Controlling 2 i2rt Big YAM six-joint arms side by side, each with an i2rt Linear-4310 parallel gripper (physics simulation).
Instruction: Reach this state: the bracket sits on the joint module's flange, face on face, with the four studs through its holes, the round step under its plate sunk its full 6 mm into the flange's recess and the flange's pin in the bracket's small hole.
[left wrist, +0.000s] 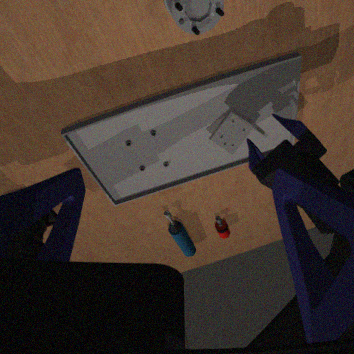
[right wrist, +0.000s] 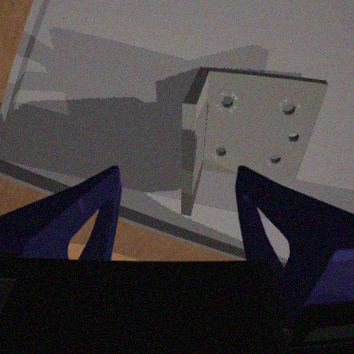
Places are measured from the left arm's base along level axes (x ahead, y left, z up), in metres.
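Where they show: left gripper, fingertip midpoint: (left wrist: 178, 178); right gripper, fingertip midpoint: (left wrist: 260, 127) (right wrist: 177, 176).
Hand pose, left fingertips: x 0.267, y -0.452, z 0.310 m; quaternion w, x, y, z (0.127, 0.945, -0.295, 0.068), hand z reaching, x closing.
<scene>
Each offset is from my left fingertips to the top centre of the thing. "*": to the spot under its first point.
The grey bracket (left wrist: 231, 137) (right wrist: 255, 125) lies in the tray, its plate with four larger holes and a small one facing up and a wall standing along one edge. The joint module's flange (left wrist: 198, 10) is partly in view at the top of the left wrist view, with dark studs around its round recess; its pin cannot be made out. My right gripper (left wrist: 260, 127) (right wrist: 177, 176) is partly open and empty. In its own view the near end of the bracket's wall shows between the fingertips, touching neither. My left gripper (left wrist: 178, 178) is wide open and empty, away from the bracket.
The grey tray (left wrist: 95, 172) has a raised dark rim. Several small dark nuts {0.301 m down, 0.148 m back, 0.169 m right} (left wrist: 128, 143) {0.301 m down, 0.129 m back, 0.263 m right} (left wrist: 166, 164) lie in its left part. A blue-handled tool {* 0.270 m down, 0.252 m back, 0.517 m right} (left wrist: 184, 242) and a shorter red one {0.276 m down, 0.152 m back, 0.566 m right} (left wrist: 222, 229) lie on the wooden table in front of the tray.
</scene>
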